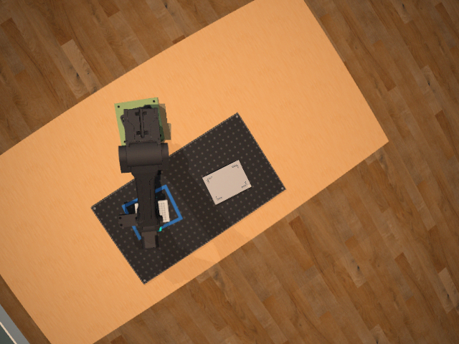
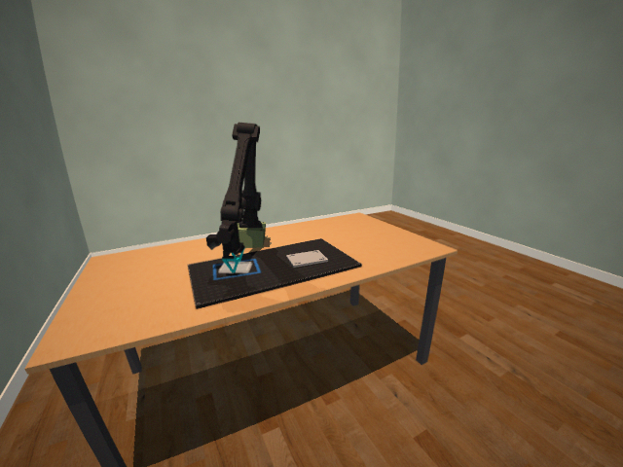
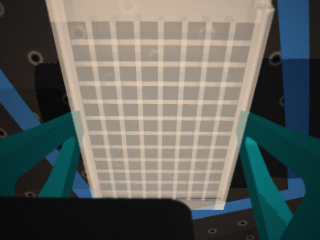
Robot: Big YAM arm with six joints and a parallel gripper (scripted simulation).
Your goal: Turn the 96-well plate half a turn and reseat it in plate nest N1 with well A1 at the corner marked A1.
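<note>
Now: hand 10 mm above the 96-well plate. From my hand the other things lie so: plate nest N1: 10 mm ahead, 320 mm to the left, 10 mm below.
</note>
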